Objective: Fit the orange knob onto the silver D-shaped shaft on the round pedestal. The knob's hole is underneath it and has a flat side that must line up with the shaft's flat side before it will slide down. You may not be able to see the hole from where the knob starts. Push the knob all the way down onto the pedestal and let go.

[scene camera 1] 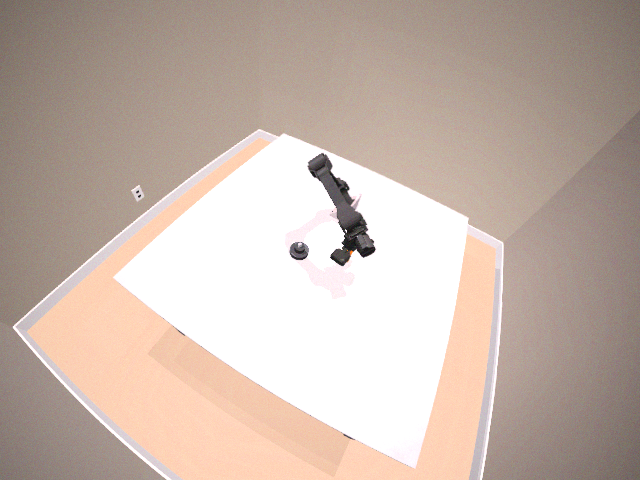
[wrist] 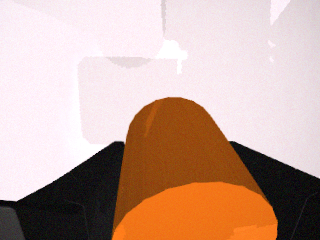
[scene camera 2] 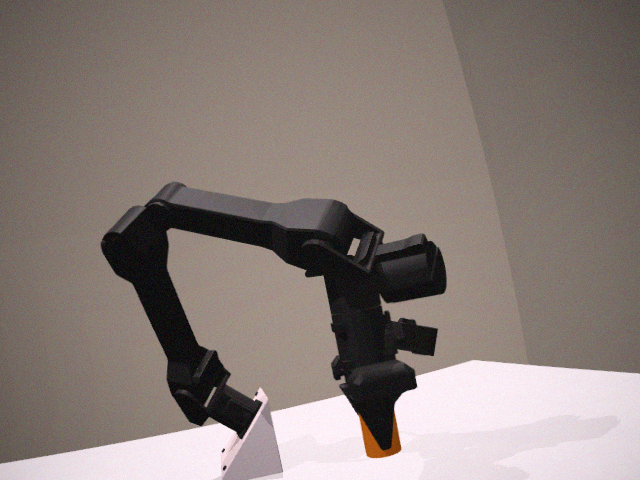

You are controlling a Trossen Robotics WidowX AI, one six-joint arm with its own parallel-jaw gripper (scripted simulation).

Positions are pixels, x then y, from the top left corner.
Scene:
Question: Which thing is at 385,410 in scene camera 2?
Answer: My gripper.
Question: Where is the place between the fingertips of my gripper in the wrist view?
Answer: At 174,151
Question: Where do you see an orange knob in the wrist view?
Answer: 178,168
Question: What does my gripper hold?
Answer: An orange knob.

